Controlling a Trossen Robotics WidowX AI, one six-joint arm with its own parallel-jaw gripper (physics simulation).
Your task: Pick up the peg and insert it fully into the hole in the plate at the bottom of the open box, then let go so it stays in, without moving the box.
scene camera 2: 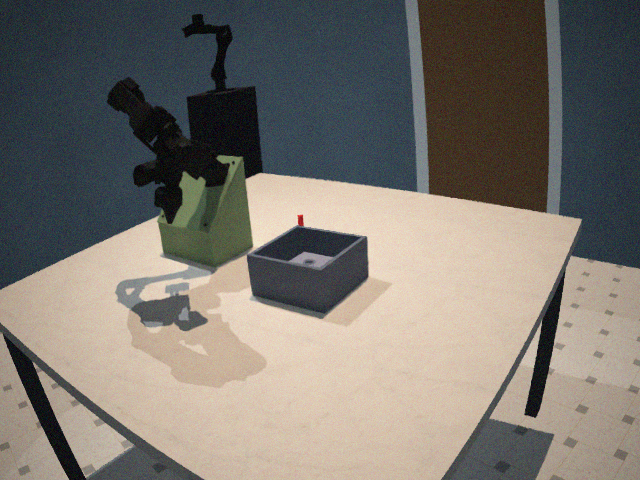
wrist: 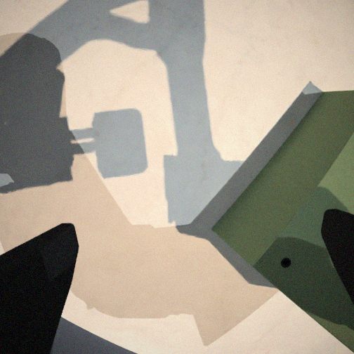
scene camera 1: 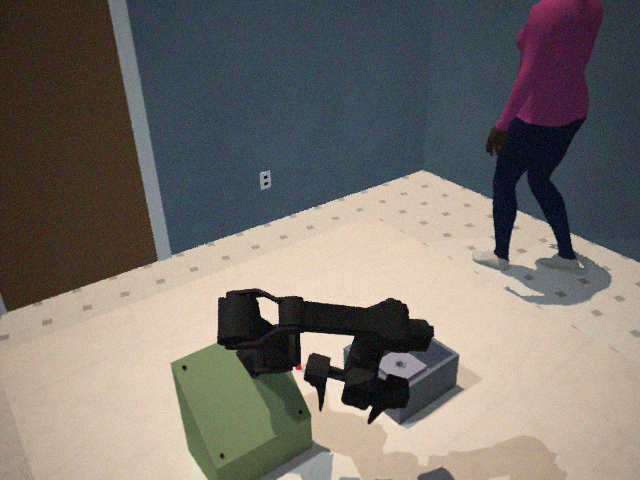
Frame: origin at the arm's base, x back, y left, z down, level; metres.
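Seen in the pictures: gripper, between the fingertips: (scene camera 2: 170, 212) (scene camera 1: 344, 416); arm's base, origin of its link: (scene camera 2: 217, 175) (scene camera 1: 256, 356).
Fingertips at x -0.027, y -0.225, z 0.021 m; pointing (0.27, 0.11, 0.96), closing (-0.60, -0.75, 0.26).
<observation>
Pixels of each thing's top centre, then the offset from my fingertips to it. "*": a spot on its surface instead. Level surfaces: height alone.
- red peg, centre of its top: (scene camera 1: 296, 343) (scene camera 2: 300, 215) dx -0.158, dy +0.318, dz +0.106 m
- open grey box, centre of its top: (scene camera 2: 307, 245) (scene camera 1: 400, 351) dx -0.296, dy +0.107, dz +0.089 m
- pale plate, centre of its top: (scene camera 2: 308, 261) (scene camera 1: 400, 363) dx -0.296, dy +0.107, dz +0.126 m
- round hole, a spot on its surface: (scene camera 2: 309, 261) (scene camera 1: 396, 364) * dx -0.292, dy +0.116, dz +0.131 m
- table, height of its surface: dz +0.187 m
The red peg (scene camera 1: 298, 367) (scene camera 2: 300, 220) shows as a small piece between the arm's parts in scene camera 1. In scene camera 2 it is upright behind the box, its lower part hidden; it does not show in the wrist view. The open grey box (scene camera 1: 431, 395) (scene camera 2: 289, 281) (wrist: 90, 340) has a pale plate (scene camera 1: 414, 366) (scene camera 2: 324, 258) at its bottom, with a round hole (scene camera 1: 400, 363) (scene camera 2: 309, 261). My gripper (scene camera 1: 345, 416) (wrist: 203, 231) is open and empty, above the table, with its fingers wide apart. It is away from the peg and outside the box.
A green sloped block (scene camera 1: 222, 408) (scene camera 2: 230, 237) (wrist: 260, 200) stands on the table (scene camera 2: 413, 335), beside the box and under part of the arm. The arm's shadows lie across the table. A second dark arm stands on a black pedestal (scene camera 2: 224, 129) behind. A person (scene camera 1: 553, 72) stands beyond the table.
</observation>
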